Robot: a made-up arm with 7 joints.
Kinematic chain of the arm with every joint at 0, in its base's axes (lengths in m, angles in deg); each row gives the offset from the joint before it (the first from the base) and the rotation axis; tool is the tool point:
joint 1: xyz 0 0.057 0 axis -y
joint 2: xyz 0 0.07 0 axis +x
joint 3: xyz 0 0 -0.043 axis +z
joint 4: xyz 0 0 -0.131 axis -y
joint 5: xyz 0 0 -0.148 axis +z
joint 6: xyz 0 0 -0.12 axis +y
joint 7: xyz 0 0 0 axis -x
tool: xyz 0 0 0
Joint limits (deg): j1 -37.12..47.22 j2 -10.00..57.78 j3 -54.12..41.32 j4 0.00..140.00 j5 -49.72..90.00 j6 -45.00..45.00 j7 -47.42..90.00
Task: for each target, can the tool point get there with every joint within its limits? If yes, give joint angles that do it. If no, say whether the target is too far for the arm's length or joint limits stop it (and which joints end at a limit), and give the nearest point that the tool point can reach.
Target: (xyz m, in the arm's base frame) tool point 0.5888 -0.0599 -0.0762
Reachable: no: too far | nearest point 0.3788 0.0112 -0.0944 | short by 0.222 m
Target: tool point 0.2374 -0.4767 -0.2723
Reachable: no: too far | nearest point 0.1848 -0.1180 -0.2120 | short by 0.368 m
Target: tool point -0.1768 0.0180 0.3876
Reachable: no: joint limits stop it (at a limit: joint 1, joint 2, joint 3, joint 4) | nearest point 0.0050 0.1612 0.1716 | short by 0.317 m
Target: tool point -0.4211 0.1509 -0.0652
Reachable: no: joint limits stop it (at a limit: joint 1, joint 4) | nearest point -0.2659 0.1614 -0.3514 | short by 0.326 m
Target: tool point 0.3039 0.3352 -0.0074
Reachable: yes | joints 40.10 25.13 24.34 68.83 -36.49 3.91 29.99
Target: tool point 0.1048 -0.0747 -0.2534
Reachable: yes | joints -21.01 -4.34 -44.60 81.48 59.26 -38.05 -24.41
